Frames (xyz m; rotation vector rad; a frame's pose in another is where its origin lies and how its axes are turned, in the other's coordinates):
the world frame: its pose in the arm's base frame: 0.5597 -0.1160 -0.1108 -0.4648 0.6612 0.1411
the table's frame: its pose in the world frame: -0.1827 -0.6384 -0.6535 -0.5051 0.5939 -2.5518
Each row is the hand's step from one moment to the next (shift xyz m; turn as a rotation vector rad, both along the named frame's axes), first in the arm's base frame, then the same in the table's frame.
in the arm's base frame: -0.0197 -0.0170 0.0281 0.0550 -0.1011 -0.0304
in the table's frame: 0.0373 0.0042 -0.0075 -0.0132 0.1151 0.0272
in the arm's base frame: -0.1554 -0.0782 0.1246 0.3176 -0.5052 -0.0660
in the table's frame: 0.1916 0.0060 -0.0951 -0.0073 0.5622 0.2106
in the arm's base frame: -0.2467 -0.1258 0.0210 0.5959 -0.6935 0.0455
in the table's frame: 0.1514 0.0577 -0.2256 0.0488 0.7714 0.4906
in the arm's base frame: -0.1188 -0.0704 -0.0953 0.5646 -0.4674 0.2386
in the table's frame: -0.0153 0.0648 -0.1540 0.1529 0.5012 0.5653
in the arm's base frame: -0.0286 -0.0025 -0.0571 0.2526 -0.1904 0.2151
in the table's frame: -0.0381 0.0111 -0.0501 0.1562 0.1781 0.3004
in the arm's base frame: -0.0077 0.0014 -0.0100 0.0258 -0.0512 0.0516
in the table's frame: -0.0063 -0.0004 -0.0110 0.0522 0.0402 0.0401
